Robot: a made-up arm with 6 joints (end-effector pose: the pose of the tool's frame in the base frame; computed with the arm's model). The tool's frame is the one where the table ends. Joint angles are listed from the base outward.
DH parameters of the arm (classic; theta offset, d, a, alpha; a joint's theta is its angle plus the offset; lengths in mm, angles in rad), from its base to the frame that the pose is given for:
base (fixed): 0 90 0 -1.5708
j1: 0 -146 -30 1.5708
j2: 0 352 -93 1.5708
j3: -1.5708 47 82 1.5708
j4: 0 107 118 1.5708
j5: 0 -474 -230 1.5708
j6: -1.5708 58 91 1.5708
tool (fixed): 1.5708 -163 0 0
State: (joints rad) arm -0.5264 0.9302 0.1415 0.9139 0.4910 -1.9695
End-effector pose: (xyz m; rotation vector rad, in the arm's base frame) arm -0.3024 -0.3345 0.9123 -2.9317 -0.8391 -0.4361
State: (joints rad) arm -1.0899 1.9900 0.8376 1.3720 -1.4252 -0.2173
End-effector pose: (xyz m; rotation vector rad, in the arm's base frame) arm -0.2958 -0.5956 0.6978 -0.1808 2.0392 -0.9170
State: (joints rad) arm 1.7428 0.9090 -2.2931 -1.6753 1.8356 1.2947
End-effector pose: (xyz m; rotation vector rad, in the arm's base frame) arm 0.6985 -0.3275 0.3834 1.0232 -0.0293 1.4118
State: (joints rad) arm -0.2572 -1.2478 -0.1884 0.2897 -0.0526 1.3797
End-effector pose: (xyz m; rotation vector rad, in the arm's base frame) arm -0.5033 -0.1242 0.3398 1.1877 -0.7672 -1.0483
